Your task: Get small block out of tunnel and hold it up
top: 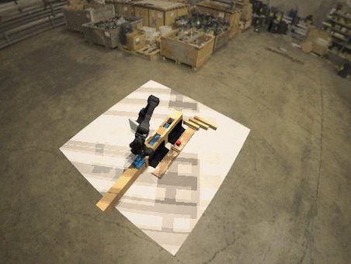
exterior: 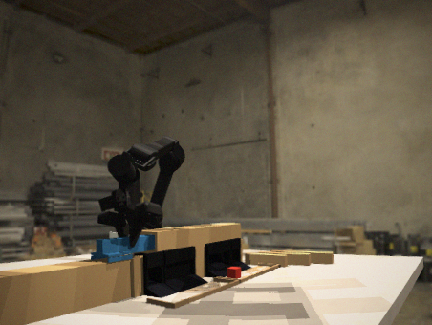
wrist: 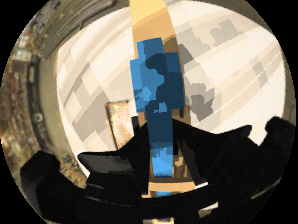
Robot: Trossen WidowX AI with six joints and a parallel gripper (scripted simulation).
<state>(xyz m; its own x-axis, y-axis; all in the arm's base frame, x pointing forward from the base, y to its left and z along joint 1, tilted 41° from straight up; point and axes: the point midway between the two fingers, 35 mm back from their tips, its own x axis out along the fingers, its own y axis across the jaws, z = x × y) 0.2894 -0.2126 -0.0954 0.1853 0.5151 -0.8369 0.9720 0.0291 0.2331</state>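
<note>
Right now my gripper tip is 70 mm short of the red piece, 330 mm to the right of it and 100 mm above it. The rest, counted from my gripper tip: tan covered tunnel 10 mm ahead, 50 mm to the left, 50 mm below.
</note>
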